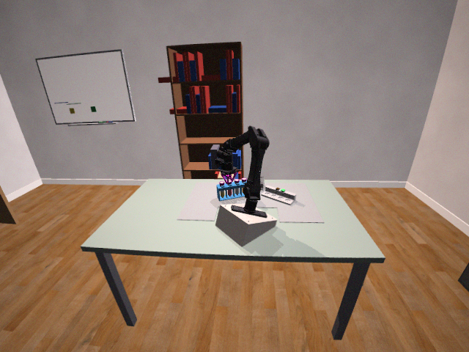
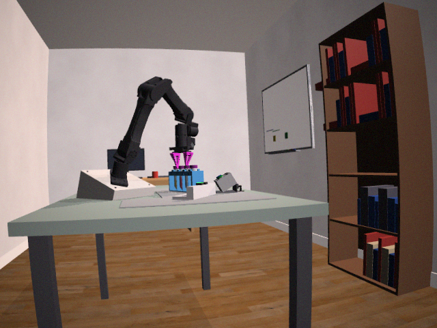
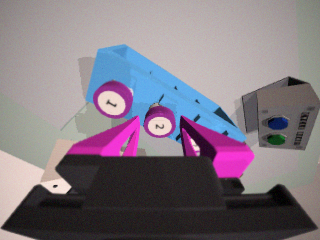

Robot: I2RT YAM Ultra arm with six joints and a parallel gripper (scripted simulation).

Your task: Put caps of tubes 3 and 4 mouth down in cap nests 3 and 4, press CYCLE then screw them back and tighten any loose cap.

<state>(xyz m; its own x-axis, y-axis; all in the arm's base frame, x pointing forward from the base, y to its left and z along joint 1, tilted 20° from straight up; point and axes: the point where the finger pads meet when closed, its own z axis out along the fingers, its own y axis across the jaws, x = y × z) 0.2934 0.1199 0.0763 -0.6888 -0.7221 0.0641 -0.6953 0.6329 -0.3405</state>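
My gripper is now 30 mm short of the purple cap and 100 mm to the left of it. The rest, counted from my hand: grey key desk 130 mm ahead, 190 mm to the right, 60 mm below; blue cycle key 120 mm ahead, 170 mm to the right, 50 mm below; green ready key 100 mm ahead, 210 mm to the right, 50 mm below.
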